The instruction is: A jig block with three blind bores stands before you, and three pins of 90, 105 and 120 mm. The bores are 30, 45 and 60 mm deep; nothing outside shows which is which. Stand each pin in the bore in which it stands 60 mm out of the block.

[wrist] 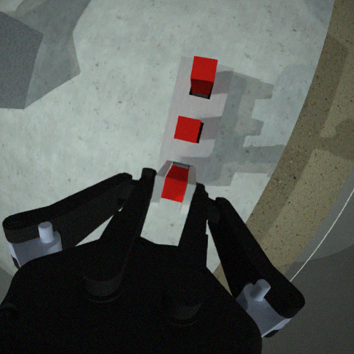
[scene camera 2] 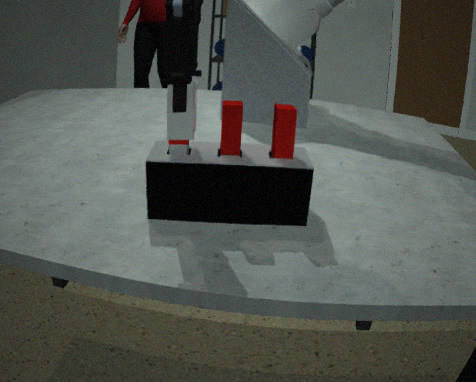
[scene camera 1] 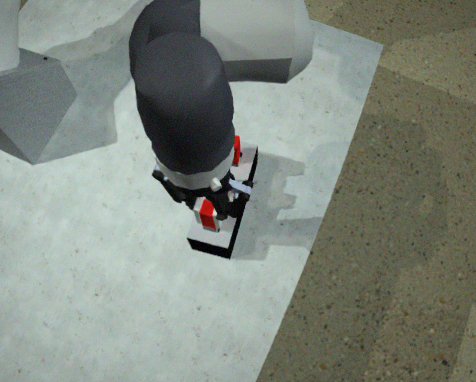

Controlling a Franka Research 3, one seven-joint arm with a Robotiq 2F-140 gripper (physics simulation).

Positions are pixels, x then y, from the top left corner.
Scene:
my gripper: wrist; scene camera 2; scene camera 1 211, 217
same spot on my gripper: (scene camera 2: 181, 75) = (wrist: 219, 214)

